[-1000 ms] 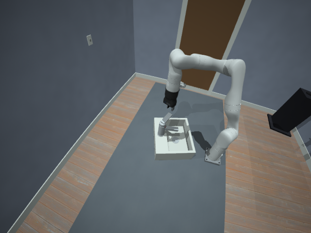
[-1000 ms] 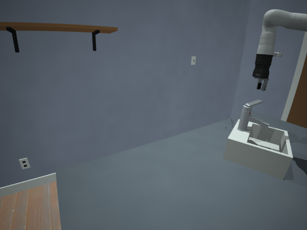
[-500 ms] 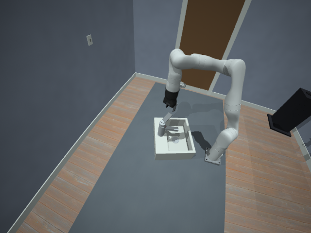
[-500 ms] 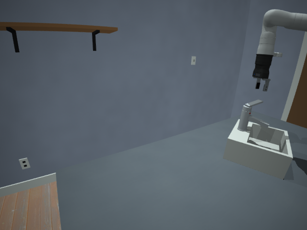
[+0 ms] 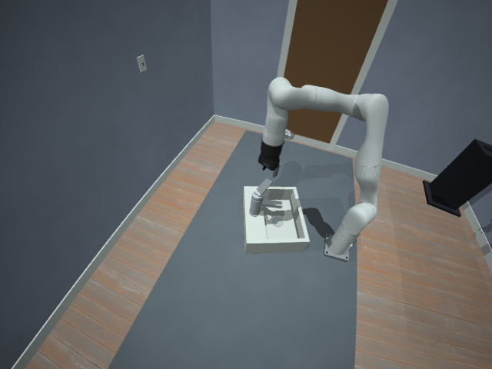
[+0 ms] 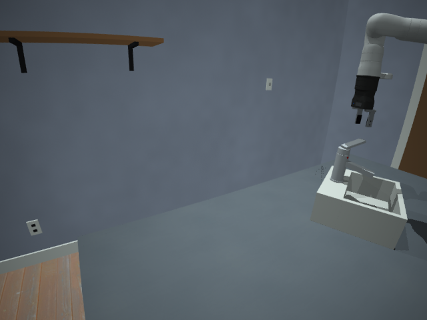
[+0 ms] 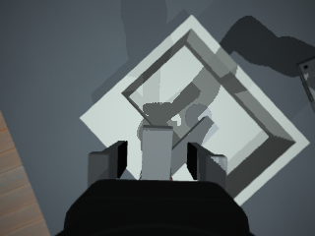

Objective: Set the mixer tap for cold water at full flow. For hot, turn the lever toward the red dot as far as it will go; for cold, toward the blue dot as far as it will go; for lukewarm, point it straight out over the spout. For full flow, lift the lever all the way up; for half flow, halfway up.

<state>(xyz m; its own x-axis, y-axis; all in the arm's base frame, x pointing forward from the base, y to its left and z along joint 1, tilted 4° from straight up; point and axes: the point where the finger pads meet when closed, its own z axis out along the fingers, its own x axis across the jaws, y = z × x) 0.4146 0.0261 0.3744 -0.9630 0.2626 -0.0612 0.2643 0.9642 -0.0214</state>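
Now: hand 10 mm short of the flat lever, 20 mm to the right of it and 90 mm above it. The rest, counted from my hand: white basin (90 mm behind, 340 mm below); then grey mixer tap (40 mm to the left, 140 mm below).
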